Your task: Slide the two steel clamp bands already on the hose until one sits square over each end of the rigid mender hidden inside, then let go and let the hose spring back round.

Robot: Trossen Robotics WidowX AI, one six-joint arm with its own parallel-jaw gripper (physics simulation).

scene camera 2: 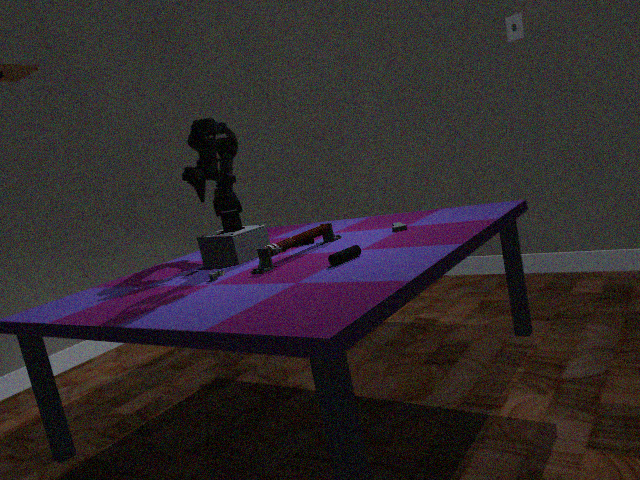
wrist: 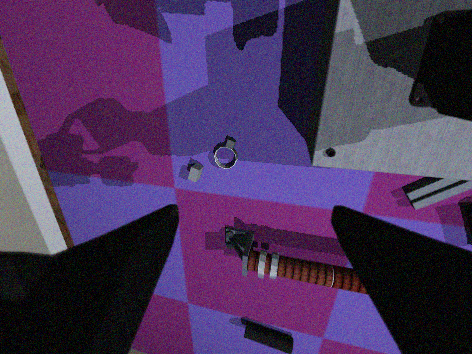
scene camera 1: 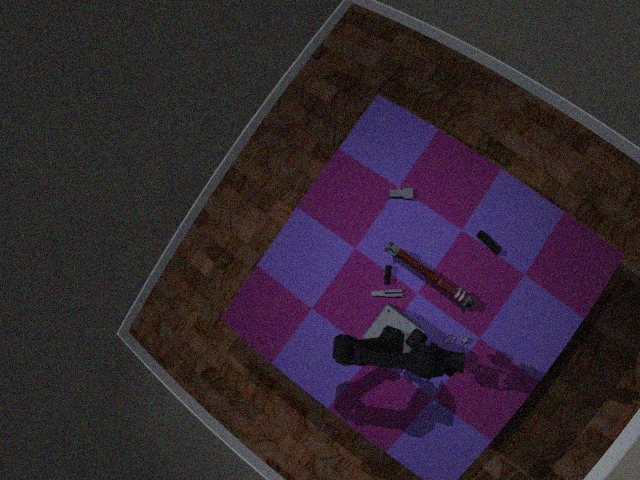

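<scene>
The rust-red ribbed hose [scene camera 1: 423, 267] [scene camera 2: 301, 239] [wrist: 305, 272] is held straight between two grey end brackets, a near one [scene camera 1: 469, 303] [scene camera 2: 264, 259] [wrist: 239, 239] and a far one [scene camera 1: 391, 249] [scene camera 2: 329, 233]. Two pale steel clamp bands, one [wrist: 262, 265] beside the other [wrist: 274, 266], sit close together on the hose by the near bracket. A thin pale line [wrist: 333, 276] rings the hose farther along. The mender is hidden inside. My gripper [wrist: 255, 213] is wide open and empty, raised high beside the hose. The right finger covers the hose's farther part in the wrist view.
The pale arm base [scene camera 1: 386, 316] [scene camera 2: 251, 243] [wrist: 390, 150] stands beside the hose. A loose ring clamp [wrist: 225, 168] and small grey block [scene camera 1: 466, 340] [wrist: 194, 171] lie nearby. A black cylinder [scene camera 1: 489, 242] [scene camera 2: 344, 255] [wrist: 268, 336], a slotted grey piece [scene camera 1: 387, 293] [wrist: 436, 192] and a grey block [scene camera 1: 401, 193] [scene camera 2: 399, 226] lie around.
</scene>
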